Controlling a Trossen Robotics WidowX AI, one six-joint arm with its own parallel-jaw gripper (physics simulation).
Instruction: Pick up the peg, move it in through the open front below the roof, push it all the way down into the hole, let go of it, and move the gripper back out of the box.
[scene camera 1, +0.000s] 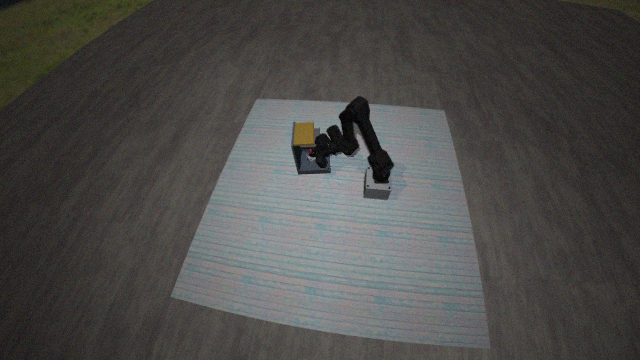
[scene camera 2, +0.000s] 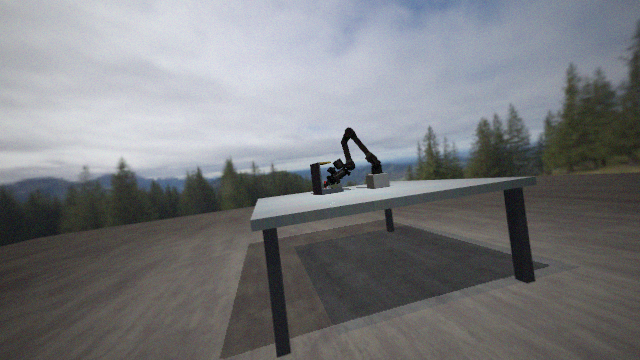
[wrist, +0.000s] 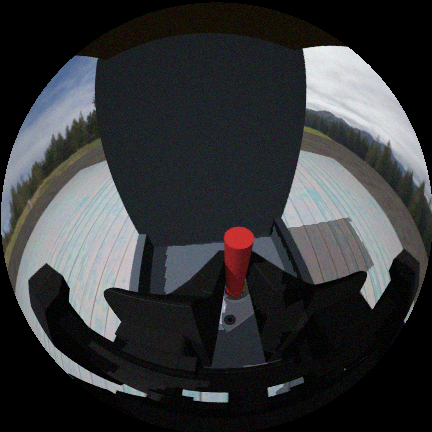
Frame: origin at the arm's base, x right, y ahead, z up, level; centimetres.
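Where they show: gripper, between the fingertips: (scene camera 1: 308, 153) (scene camera 2: 323, 185) (wrist: 234, 255); arm's base, origin of its link: (scene camera 1: 380, 177) (scene camera 2: 377, 173).
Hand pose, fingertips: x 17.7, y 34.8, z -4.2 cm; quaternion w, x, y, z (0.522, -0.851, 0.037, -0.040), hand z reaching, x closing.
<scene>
Each offset is from my fingertips to the centre of the thing. "spot": to the spot under its first point. Level surfaces: height alone.
The red peg @[dx -0.1, dy -1.3, dz -0.5 cm] (wrist: 237, 260) (scene camera 1: 311, 151) stands roughly upright between the fingertips in the wrist view. My gripper (wrist: 234, 255) is shut on the peg, inside the open front of the box and below its yellow roof @[spot: dx -2.2, dy +0.3, dz +16.8 cm] (scene camera 1: 304, 134). Below the peg, a light grey block @[dx -0.1, dy -1.6, dz -3.2 cm] (wrist: 242, 314) with a small dark screw shows between the fingers, with a bit of yellow beside the peg's lower end. The hole is hidden, and how deep the peg sits cannot be told. The box's dark back wall (wrist: 200, 140) (scene camera 2: 316, 179) rises beyond the peg.
Low side walls (wrist: 292, 250) of the box stand on both sides of the fingers. The roof's underside (wrist: 215, 22) hangs above the wrist camera. The arm's grey base (scene camera 1: 377, 190) (scene camera 2: 378, 180) stands to the right on the striped table top @[dz -5.7 cm] (scene camera 1: 330, 250).
</scene>
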